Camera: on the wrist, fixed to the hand. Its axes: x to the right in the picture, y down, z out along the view.
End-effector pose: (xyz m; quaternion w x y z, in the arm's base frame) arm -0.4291 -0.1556 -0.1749 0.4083 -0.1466 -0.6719 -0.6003
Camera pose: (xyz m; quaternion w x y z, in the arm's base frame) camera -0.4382 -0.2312 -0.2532 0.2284 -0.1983 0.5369 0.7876
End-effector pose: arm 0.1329 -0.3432 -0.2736 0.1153 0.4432 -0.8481 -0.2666
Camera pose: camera 0.2341 -0.3807 -0.2567 0.1433 -0.8287 0.2794 0.4633
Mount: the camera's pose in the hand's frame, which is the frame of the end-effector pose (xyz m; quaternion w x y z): -0.0289 -0.0779 -0.0709 0.7112 -0.1594 -0.1382 -0.6706
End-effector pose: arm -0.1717 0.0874 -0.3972 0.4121 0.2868 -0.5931 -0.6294
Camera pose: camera -0.1110 0.0727 -0.4868 0.1652 -0.4490 0.1861 0.8582
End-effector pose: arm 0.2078 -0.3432 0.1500 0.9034 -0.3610 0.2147 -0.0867
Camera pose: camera 0.1499 -0.4342 0.1672 0.5565 -0.5567 -0.2004 -0.5833
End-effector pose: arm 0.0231 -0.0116 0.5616 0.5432 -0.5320 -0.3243 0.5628
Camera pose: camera 0.1068 -0.0388 0.6263 0.6341 -0.1697 -0.7522 0.0578
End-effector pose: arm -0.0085 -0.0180 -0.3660 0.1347 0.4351 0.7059 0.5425
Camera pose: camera -0.0750 -0.0885 -0.4163 0.6265 -0.1104 0.6887 0.3479
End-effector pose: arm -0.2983 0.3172 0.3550 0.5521 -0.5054 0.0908 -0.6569
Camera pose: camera -0.4053 0.3388 0.3580 0.1159 0.5991 0.2459 0.7531
